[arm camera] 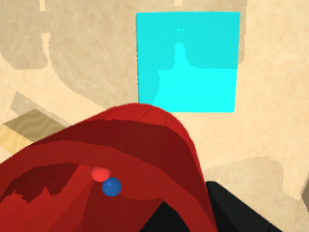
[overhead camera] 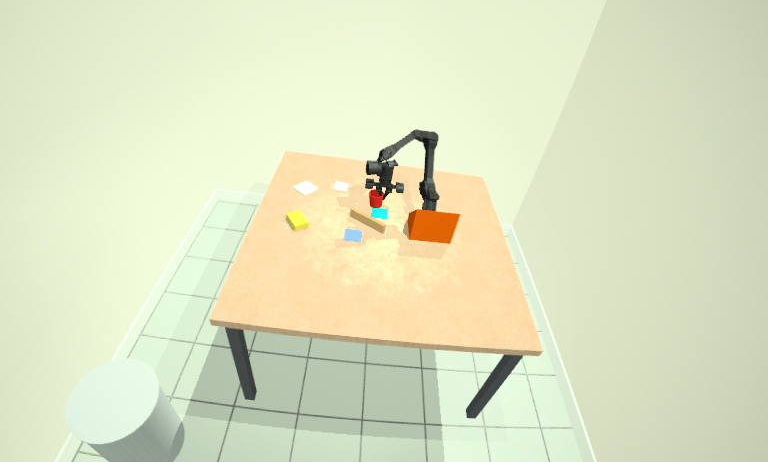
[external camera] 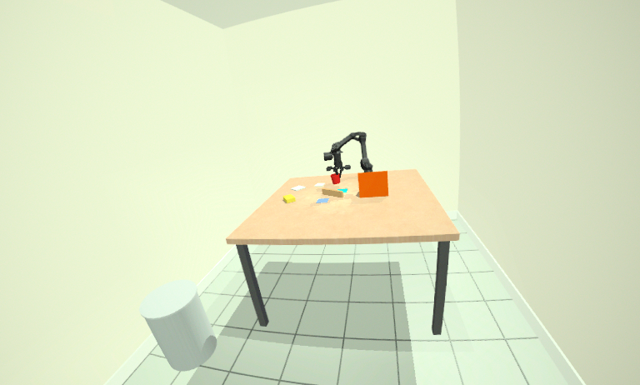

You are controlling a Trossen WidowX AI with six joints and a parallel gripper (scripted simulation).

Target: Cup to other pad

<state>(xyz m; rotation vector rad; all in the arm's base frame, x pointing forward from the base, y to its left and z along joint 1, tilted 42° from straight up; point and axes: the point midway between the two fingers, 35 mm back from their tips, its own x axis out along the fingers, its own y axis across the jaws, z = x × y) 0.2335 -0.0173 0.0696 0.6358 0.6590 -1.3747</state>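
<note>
Now: gripper tip 4 cm short of the blue marble, 2 cm to the right of it and 2 cm above it. From my gripper tip the other things lie so: red cup: 3 cm ahead; then blue pad: 16 cm to the left, 13 cm below, 11 cm ahead.
</note>
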